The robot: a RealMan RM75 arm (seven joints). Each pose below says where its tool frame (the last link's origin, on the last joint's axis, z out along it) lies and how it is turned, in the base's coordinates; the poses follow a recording.
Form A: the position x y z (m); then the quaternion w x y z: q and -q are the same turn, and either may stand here.
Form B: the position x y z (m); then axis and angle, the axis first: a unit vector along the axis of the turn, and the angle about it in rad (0 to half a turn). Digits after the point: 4 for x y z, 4 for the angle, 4 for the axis.
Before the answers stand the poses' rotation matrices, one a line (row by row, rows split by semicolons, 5 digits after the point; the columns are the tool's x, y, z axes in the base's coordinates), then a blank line. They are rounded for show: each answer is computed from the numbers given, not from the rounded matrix.
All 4 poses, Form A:
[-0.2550 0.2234 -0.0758 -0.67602 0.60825 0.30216 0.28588]
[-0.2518 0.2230 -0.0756 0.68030 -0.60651 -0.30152 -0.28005]
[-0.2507 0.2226 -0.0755 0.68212 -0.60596 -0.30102 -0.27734]
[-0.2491 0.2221 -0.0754 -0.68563 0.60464 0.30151 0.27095]
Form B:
0.65394 0.75410 -0.06076; -0.01894 0.09661 0.99514; 0.75631 -0.64962 0.07746
0.66132 0.74678 -0.07054; -0.01529 0.10744 0.99409; 0.74995 -0.65633 0.08247
0.66494 0.74317 -0.07455; -0.01355 0.11180 0.99364; 0.74677 -0.65970 0.08440
0.67136 0.73615 -0.08579; -0.00693 0.12199 0.99251; 0.74110 -0.66573 0.08700

[-0.2550 0.2234 -0.0758 -0.8254 -0.4101 -0.3880 1.6569]
[-0.2518 0.2230 -0.0756 -0.8275 -0.4114 -0.3821 1.6453]
[-0.2507 0.2226 -0.0755 -0.8287 -0.4117 -0.3793 1.6403]
[-0.2491 0.2221 -0.0754 -0.8306 -0.4142 -0.3722 1.6307]

